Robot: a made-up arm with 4 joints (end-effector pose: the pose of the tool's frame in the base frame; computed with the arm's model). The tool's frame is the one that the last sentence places.
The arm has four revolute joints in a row. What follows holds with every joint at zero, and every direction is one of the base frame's.
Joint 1 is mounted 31.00 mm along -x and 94.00 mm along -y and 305.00 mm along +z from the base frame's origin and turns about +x.
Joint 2 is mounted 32.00 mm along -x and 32.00 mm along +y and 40.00 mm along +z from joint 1 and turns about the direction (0.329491, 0.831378, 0.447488).
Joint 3 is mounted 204.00 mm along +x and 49.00 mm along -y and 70.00 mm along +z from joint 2 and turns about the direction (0.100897, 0.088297, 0.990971).
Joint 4 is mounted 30.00 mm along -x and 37.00 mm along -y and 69.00 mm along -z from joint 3 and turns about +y.
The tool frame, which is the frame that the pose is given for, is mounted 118.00 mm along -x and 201.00 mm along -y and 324.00 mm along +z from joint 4; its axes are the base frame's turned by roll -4.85, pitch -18.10 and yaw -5.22 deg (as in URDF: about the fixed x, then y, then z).
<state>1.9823 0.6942 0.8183 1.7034</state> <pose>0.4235 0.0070 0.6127 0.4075 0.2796 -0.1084 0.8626</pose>
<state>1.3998 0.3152 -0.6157 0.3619</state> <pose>0.0925 -0.4673 0.1693 0.7745 0.5571 0.2807 -0.1048</pose>
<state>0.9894 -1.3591 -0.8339 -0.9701</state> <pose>-0.1324 0.1131 0.3631 0.2232 -0.2621 -0.4583 -0.8194</pose>
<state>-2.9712 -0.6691 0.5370 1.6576</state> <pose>0.3450 0.1474 -0.0877 0.1775 0.8902 -0.0168 0.4192</pose>
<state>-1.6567 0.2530 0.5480 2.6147</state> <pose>0.3932 -0.4029 0.3391 0.0429 0.4068 -0.7796 0.4743</pose>
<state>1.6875 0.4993 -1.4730 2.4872</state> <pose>-0.0535 0.0918 0.0092 0.1113 -0.4442 -0.8015 -0.3845</pose>
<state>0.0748 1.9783 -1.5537 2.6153</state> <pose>-0.2082 -0.2999 0.0863 0.2938 0.0816 -0.9287 0.2109</pose>
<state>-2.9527 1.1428 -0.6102 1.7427</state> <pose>0.2737 -0.0243 0.6688 0.0058 0.3791 -0.1260 0.9167</pose>
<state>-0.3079 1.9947 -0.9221 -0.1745</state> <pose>0.2437 -0.0753 0.3618 0.8167 -0.2371 0.5243 0.0439</pose>
